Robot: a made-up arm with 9 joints.
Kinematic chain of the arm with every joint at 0, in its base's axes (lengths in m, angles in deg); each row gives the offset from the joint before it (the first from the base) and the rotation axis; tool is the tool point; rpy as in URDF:
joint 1: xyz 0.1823 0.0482 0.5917 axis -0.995 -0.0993 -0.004
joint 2: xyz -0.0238 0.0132 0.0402 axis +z
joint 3: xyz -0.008 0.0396 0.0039 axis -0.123 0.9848 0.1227
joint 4: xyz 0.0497 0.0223 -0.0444 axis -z
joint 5: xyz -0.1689 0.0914 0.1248 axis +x
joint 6: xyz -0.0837 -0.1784 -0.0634 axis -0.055 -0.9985 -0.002
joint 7: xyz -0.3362 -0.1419 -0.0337 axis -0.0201 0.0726 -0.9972
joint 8: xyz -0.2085 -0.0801 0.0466 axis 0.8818 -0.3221 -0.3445
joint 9: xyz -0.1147 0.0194 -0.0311 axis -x
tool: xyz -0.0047 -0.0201 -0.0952 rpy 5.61 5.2 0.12
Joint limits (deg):
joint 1: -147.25..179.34
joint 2: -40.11..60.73
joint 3: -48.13..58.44
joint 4: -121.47..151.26
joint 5: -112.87..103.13
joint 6: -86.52..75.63
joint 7: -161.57..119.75
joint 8: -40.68..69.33
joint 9: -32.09..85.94
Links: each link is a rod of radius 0.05 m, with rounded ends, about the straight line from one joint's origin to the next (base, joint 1, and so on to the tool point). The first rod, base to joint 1, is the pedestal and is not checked.
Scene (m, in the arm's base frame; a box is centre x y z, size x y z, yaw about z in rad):
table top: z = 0
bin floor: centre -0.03 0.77 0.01 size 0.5 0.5 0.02 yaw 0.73
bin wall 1: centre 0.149 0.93 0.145 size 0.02 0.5 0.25 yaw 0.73
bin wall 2: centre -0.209 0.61 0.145 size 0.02 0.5 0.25 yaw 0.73
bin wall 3: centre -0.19 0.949 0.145 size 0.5 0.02 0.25 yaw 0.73
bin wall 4: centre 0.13 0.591 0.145 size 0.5 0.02 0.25 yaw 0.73
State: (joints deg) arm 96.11 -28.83 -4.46 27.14 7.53 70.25 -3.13 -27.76 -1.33
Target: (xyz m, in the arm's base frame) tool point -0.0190 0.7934 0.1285
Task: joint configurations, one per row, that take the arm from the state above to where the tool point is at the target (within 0.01 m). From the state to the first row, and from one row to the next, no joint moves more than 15 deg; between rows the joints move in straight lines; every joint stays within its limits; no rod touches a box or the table.
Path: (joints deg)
1: 88.86 -27.38 -3.25 25.39 -5.92 71.02 4.55 -28.01 1.63
2: 81.62 -25.93 -2.03 23.63 -19.36 71.79 12.23 -28.25 4.60
3: 74.37 -24.49 -0.82 21.88 -32.81 72.56 19.91 -28.50 7.56
4: 67.13 -23.04 0.40 20.13 -46.26 73.32 27.59 -28.75 10.52
5: 59.88 -21.59 1.61 18.38 -59.71 74.09 35.28 -29.00 13.49
6: 52.64 -20.14 2.83 16.62 -73.15 74.86 42.96 -29.24 16.45
7: 45.39 -18.69 4.04 14.87 -86.60 75.63 50.64 -29.49 19.41
8: 37.30 -22.98 9.75 23.21 -73.23 68.06 50.26 -21.85 11.68
9: 29.22 -27.26 15.45 31.54 -59.85 60.49 49.88 -14.22 3.95
10: 21.13 -31.54 21.16 39.88 -46.47 52.92 49.50 -6.58 -3.78
11: 13.05 -35.83 26.86 48.21 -33.10 45.35 49.12 1.05 -11.51
12: 4.96 -40.11 32.57 56.55 -19.72 37.77 48.73 8.69 -19.24
13: 14.62 -40.11 28.27 57.09 -14.78 35.64 38.66 1.28 -15.65
14: 24.29 -40.11 23.97 57.63 -9.84 33.51 28.59 -6.12 -12.06

